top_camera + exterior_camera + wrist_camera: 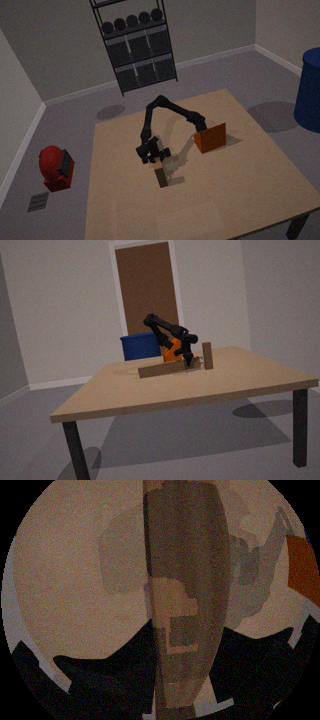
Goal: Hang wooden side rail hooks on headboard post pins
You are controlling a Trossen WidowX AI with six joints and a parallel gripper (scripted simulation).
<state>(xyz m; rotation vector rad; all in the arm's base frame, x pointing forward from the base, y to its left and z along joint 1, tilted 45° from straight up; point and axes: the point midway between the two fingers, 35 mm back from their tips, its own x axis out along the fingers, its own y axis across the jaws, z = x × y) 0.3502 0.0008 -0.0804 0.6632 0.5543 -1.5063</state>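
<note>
The headboard post lies 130 mm to the left of my gripper tip, 50 mm above it and 10 mm ahead of it.
</note>
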